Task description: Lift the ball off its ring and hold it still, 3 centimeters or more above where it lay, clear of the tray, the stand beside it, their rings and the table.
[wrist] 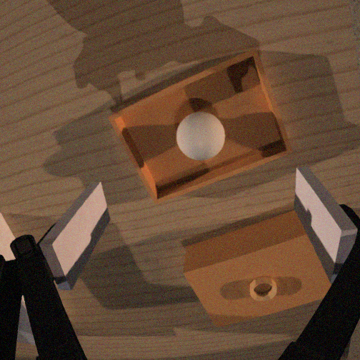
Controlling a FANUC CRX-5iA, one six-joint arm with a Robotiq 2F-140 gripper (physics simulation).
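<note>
A white ball rests inside an orange-brown walled tray, near the tray's middle. The ring under the ball is hidden by the ball. The stand, an orange-brown block, is below the tray in the view, with a small pale ring on its top. My gripper is open with nothing between its fingers. Its two pads are spread wide, at the left and right of the view. The ball shows above the line between the fingertips, and the right finger overlaps the stand's right edge in the view.
The wooden table lies under everything, with broad shadows around the tray and stand. Part of a pale object shows at the left edge, behind the left finger. The tray's walls stand around the ball.
</note>
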